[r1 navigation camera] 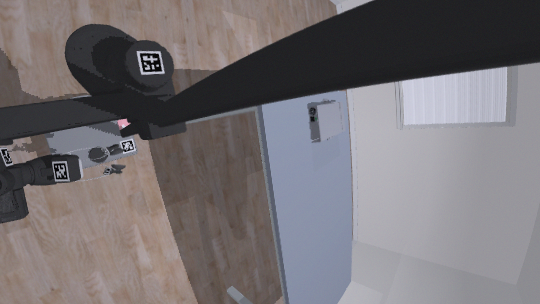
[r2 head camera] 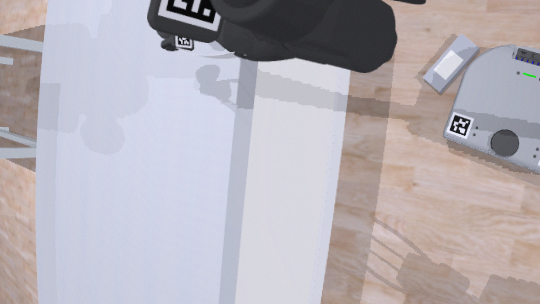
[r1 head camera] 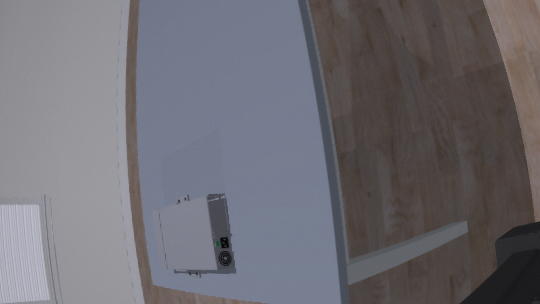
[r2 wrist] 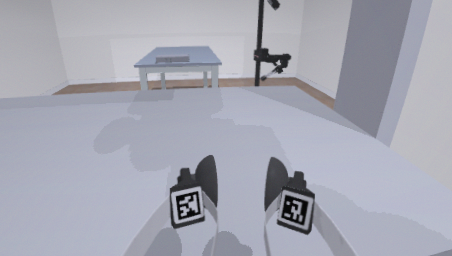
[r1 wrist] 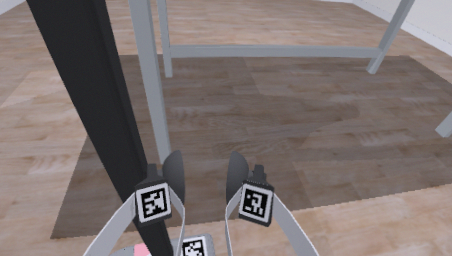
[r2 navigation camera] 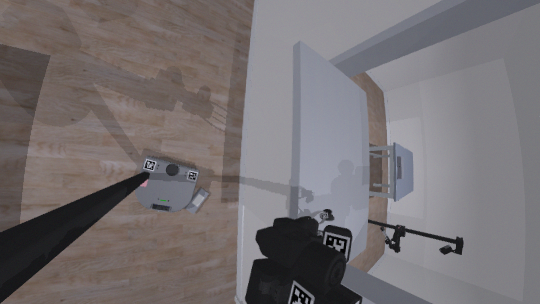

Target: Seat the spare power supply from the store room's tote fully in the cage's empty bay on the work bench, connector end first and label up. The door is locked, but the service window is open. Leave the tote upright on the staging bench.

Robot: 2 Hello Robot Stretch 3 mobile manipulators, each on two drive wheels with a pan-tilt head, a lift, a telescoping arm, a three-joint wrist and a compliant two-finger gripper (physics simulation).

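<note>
A grey box with a white label, apparently the spare power supply (r2 head camera: 451, 64) (r2 navigation camera: 198, 201), lies label up on the floor beside r2's base (r2 head camera: 500, 107) (r2 navigation camera: 167, 187). The cage (r1 head camera: 187, 235) (r1 navigation camera: 329, 121) (r2 navigation camera: 399, 167) (r2 wrist: 172, 59) sits on the work bench (r1 head camera: 250, 90) (r1 navigation camera: 315, 200) (r2 navigation camera: 406, 172) (r2 wrist: 177, 52). Its open bay (r1 head camera: 218, 215) is beside a unit with a fan and socket. r1's gripper (r1 wrist: 205, 180) (r1 navigation camera: 119, 159) is open and empty, low beside the bench. r2's gripper (r2 wrist: 241, 185) is open and empty above the window sill (r2 head camera: 140, 210) (r2 navigation camera: 330, 120) (r2 wrist: 65, 175). The tote does not show.
The window's side frame (r2 wrist: 370, 65) stands right of the sill in the r2 wrist view. r1's mast (r2 wrist: 259, 35) (r2 navigation camera: 430, 235) stands beside the work bench. Bench legs (r1 wrist: 150, 85) rise near r1's gripper. A wall (r2 head camera: 290, 200) below the sill separates r2's floor from r1's room.
</note>
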